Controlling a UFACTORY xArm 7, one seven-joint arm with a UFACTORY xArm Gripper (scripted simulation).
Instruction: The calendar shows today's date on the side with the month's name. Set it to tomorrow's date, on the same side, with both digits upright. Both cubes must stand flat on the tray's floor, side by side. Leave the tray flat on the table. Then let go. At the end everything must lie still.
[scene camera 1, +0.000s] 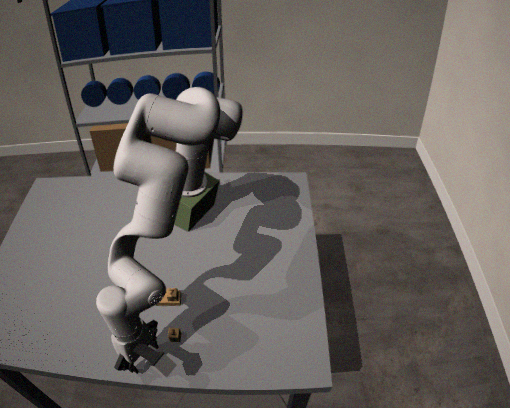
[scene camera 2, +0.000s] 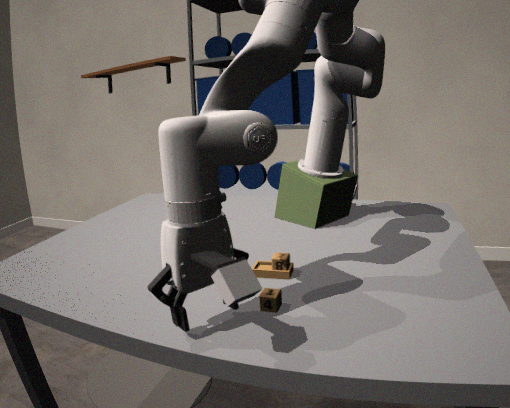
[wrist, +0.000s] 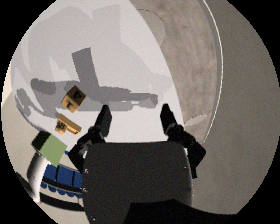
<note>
In view: the gripper (scene camera 2: 207, 316).
The gripper also shows in scene camera 1 (scene camera 1: 143, 358) and in the wrist view (wrist: 135, 110).
</note>
